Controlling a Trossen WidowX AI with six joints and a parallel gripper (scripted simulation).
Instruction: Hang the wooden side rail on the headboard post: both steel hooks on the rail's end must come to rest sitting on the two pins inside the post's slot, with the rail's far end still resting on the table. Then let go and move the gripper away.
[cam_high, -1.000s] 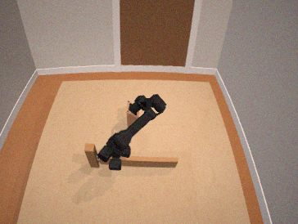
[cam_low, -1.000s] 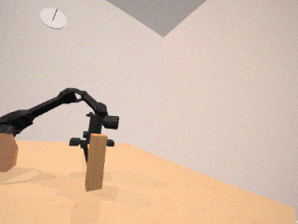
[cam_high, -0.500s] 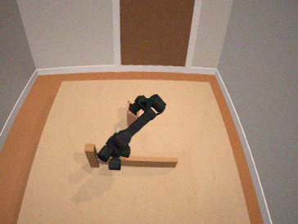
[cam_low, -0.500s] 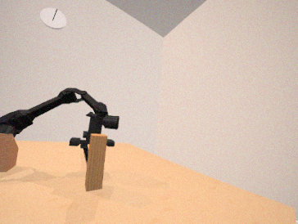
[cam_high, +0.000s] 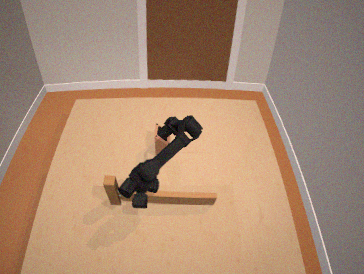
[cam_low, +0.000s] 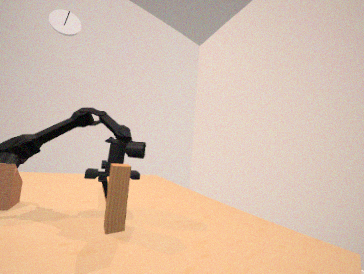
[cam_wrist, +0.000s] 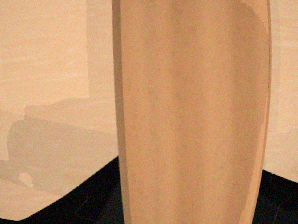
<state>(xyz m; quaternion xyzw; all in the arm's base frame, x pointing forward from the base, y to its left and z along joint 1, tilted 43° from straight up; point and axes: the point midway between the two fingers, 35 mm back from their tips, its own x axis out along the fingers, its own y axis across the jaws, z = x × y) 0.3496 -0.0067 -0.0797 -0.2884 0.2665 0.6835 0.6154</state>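
Right now the headboard post is 1 cm ahead of my gripper tip, 13 cm to the right of it and 4 cm above it.
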